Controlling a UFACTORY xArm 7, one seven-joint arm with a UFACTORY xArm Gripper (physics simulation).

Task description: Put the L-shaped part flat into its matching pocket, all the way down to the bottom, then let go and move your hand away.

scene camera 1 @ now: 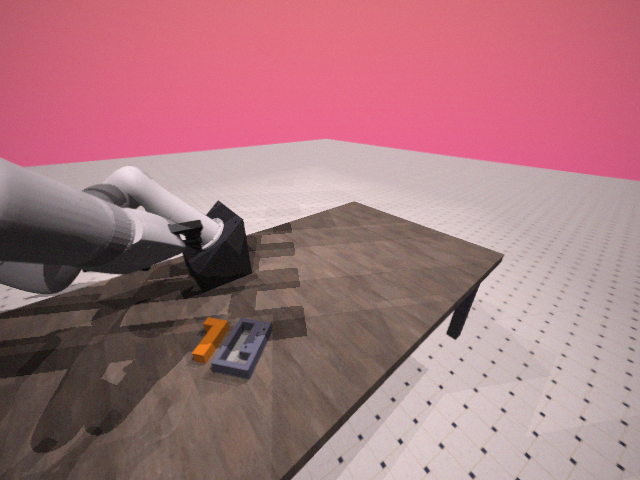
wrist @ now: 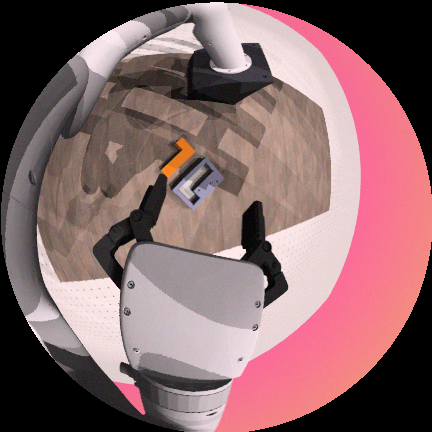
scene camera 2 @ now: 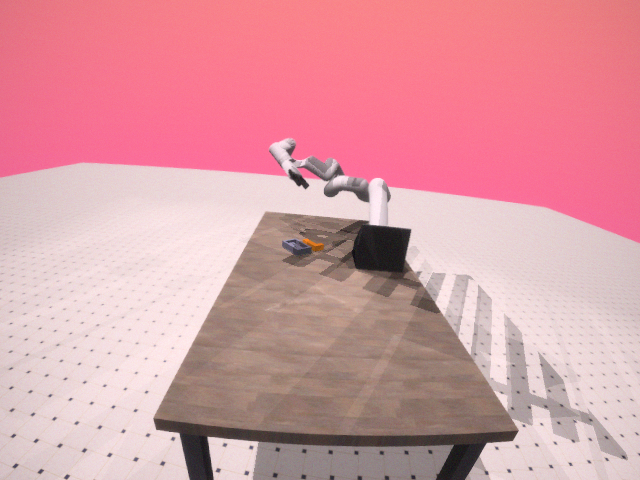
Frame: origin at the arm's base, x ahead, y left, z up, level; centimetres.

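Seen in the pictures: gripper, fingertip midpoint: (scene camera 1: 172,251) (wrist: 208,195) (scene camera 2: 304,186); arm's base, origin of the base link: (scene camera 1: 210,234) (wrist: 230,61) (scene camera 2: 378,234).
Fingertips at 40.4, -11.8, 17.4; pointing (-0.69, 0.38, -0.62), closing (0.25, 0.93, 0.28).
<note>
Pixels of each thing's middle, then the offset from my fingertips to it, as dx, dy, dz. "*": a spot on its surface instead. Level surfaces: height alone.
- orange L-shaped part, body centre: (wrist: 173,157) (scene camera 1: 207,338) (scene camera 2: 313,244) -7.6, +1.1, -31.0
- blue-grey pocket block, body centre: (scene camera 1: 244,345) (wrist: 197,182) (scene camera 2: 296,246) +0.2, +8.5, -30.7
- block's L-shaped pocket, surface spot: (scene camera 1: 236,353) * +0.1, +6.3, -32.0
- wooden table, its level: dz -32.5
The orange L-shaped part (scene camera 1: 210,341) (scene camera 2: 314,244) (wrist: 176,162) lies flat on the table, outside and beside the blue-grey pocket block (scene camera 1: 230,368) (scene camera 2: 302,251) (wrist: 213,183). The block's L-shaped pocket (scene camera 1: 236,353) (wrist: 200,173) shows a pale floor and holds no part. My gripper (scene camera 1: 185,227) (scene camera 2: 305,184) (wrist: 208,195) is open and empty, high above the table, with its fingers wide apart. In the wrist view one fingertip overlaps the image near the end of the orange part, but the gripper is far above it. In scene camera 1 the fingertips are partly hard to make out.
The wooden table (scene camera 1: 361,268) (scene camera 2: 330,335) (wrist: 295,150) bears both pieces. The arm's black base (scene camera 1: 227,253) (scene camera 2: 382,248) (wrist: 227,82) stands at the table's side. Shadows of the arm fall across the table around the pieces.
</note>
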